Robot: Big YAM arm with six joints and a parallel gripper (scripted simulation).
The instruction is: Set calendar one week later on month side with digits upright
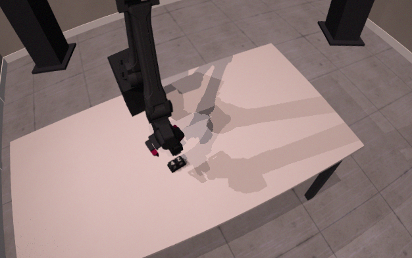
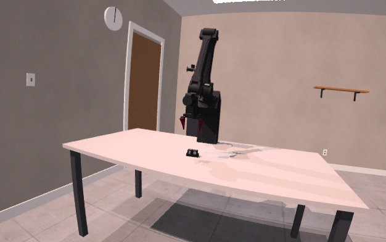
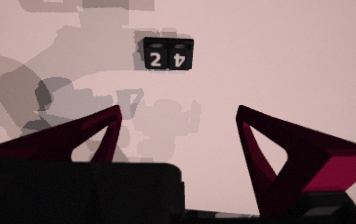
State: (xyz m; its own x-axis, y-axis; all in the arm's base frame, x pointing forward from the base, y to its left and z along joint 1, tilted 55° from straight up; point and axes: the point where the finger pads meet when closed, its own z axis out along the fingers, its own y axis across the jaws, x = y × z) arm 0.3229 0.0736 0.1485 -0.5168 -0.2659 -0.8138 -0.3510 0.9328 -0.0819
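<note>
Now: the black calendar block 140 mm below my hand. From my hand the other things lie so: black tray (10 mm behind, 10 mm to the left, 160 mm below).
</note>
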